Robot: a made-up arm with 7 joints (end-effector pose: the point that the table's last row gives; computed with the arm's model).
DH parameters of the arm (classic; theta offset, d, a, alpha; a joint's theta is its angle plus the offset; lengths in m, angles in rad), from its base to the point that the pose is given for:
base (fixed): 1.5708 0.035 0 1.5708
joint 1: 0 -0.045 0.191 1.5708
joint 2: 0 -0.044 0.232 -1.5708
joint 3: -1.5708 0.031 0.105 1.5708
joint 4: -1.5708 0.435 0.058 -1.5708
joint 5: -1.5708 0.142 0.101 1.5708
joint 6: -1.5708 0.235 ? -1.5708
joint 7: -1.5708 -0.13 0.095 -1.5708
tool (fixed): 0 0.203 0 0
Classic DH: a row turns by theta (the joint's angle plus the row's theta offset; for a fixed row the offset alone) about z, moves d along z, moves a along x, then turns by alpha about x.
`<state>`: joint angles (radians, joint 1 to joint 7).
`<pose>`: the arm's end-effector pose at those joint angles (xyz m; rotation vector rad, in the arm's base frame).
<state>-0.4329 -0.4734 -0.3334 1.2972 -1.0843 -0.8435 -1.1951</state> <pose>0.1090 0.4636 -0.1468 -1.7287 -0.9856 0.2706</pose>
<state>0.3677 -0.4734 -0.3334 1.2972 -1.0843 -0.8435 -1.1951</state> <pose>0.1090 0.4533 0.2412 -0.9942 -0.9207 -0.1226</pose>
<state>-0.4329 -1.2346 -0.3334 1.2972 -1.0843 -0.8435 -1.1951</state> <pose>-0.1447 0.4833 -0.1559 -1.2369 -1.3057 0.9565</pose>
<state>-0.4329 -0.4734 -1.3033 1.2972 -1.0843 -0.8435 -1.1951</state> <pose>0.1085 0.4773 -0.1191 -2.5377 -1.4550 0.5376</pose>
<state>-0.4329 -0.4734 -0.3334 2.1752 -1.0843 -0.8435 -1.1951</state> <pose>-0.0496 0.5063 -0.0005 -1.1602 -1.8053 -0.0438</pose>
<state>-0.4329 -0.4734 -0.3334 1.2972 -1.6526 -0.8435 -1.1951</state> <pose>0.0653 0.3019 -0.3421 -2.1149 -1.2772 0.6018</pose>
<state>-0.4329 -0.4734 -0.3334 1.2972 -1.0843 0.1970 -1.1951</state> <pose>-0.0132 0.4318 -0.1008 -1.7162 -0.0064 1.0017</pose>
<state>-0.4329 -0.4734 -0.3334 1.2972 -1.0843 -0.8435 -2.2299</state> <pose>0.3002 0.4321 -0.0390 -1.5485 -0.2125 -0.5866</pose>
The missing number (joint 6, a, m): 0.051
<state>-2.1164 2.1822 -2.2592 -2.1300 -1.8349 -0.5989 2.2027</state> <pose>0.4694 0.3003 -0.1028 1.9225 1.8977 1.1246</pose>
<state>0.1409 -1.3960 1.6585 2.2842 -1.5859 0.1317 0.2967</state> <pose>-0.5322 0.2447 -0.0339 0.8710 -1.7306 0.4048</pose>
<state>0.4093 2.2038 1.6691 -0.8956 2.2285 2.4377 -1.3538</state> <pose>0.1913 0.6432 -0.3920 -1.0160 2.0173 1.3037</pose>
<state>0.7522 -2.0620 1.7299 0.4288 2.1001 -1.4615 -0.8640</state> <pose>-0.7106 0.2793 -0.6760 -1.7359 1.7452 0.8772</pose>
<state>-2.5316 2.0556 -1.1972 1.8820 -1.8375 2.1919 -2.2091</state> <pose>-0.0461 -0.1152 -0.1094 0.9029 0.9122 -2.1854</pose>
